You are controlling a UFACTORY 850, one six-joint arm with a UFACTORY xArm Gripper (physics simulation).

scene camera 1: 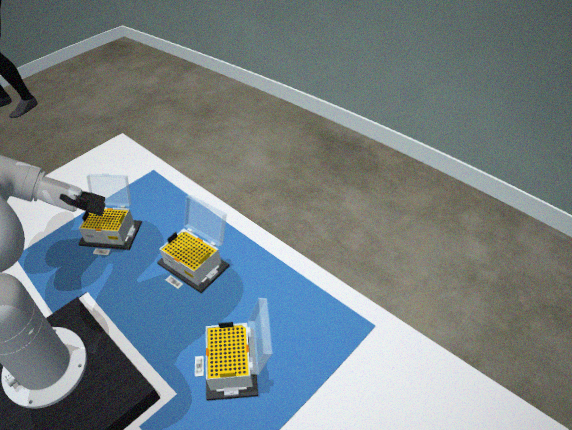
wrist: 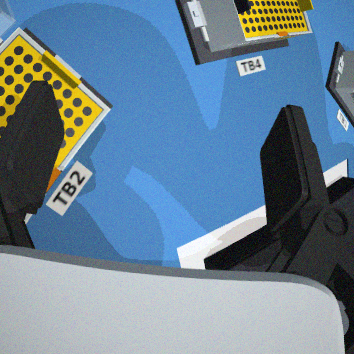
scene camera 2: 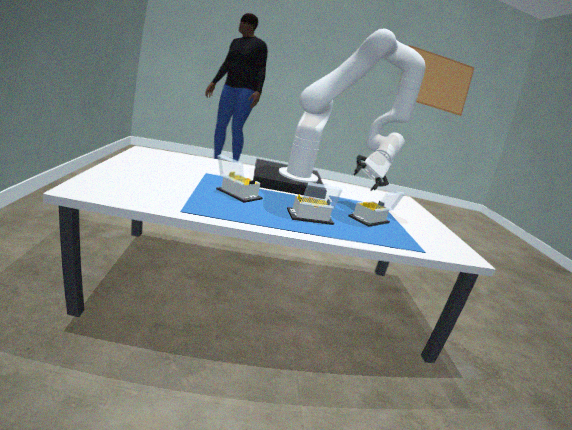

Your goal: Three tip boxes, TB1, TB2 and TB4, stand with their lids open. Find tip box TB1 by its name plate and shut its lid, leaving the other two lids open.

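Observation:
Tip box TB2 (scene camera 1: 109, 233) (scene camera 2: 370, 214) (wrist: 15, 65) has a readable name plate (wrist: 69, 188); its clear lid (scene camera 1: 109, 190) stands open. Tip box TB4 (scene camera 1: 190, 252) (scene camera 2: 313, 211) (wrist: 225, 30) is the middle box, its plate (wrist: 251, 65) readable and its lid (scene camera 1: 206, 220) open. The third box, TB1 by elimination (scene camera 1: 227, 350) (scene camera 2: 241, 190) (wrist: 348, 82), shows partly at the wrist view's right edge; its plate (scene camera 1: 199, 366) (wrist: 342, 120) is too small to read surely. Its lid (scene camera 1: 262, 335) (scene camera 2: 231, 166) stands open. My gripper (scene camera 1: 94, 206) (scene camera 2: 365, 181) (wrist: 163, 113) is open and empty, above TB2's area.
The boxes stand on a blue mat (scene camera 1: 310, 320) (scene camera 2: 390, 239) on a white table (scene camera 1: 380, 390) (scene camera 2: 110, 175). The arm's black base plate (scene camera 1: 112, 370) (scene camera 2: 270, 175) is beside the mat. A person (scene camera 2: 247, 65) stands behind the table. TB2's upright lid is close to the gripper.

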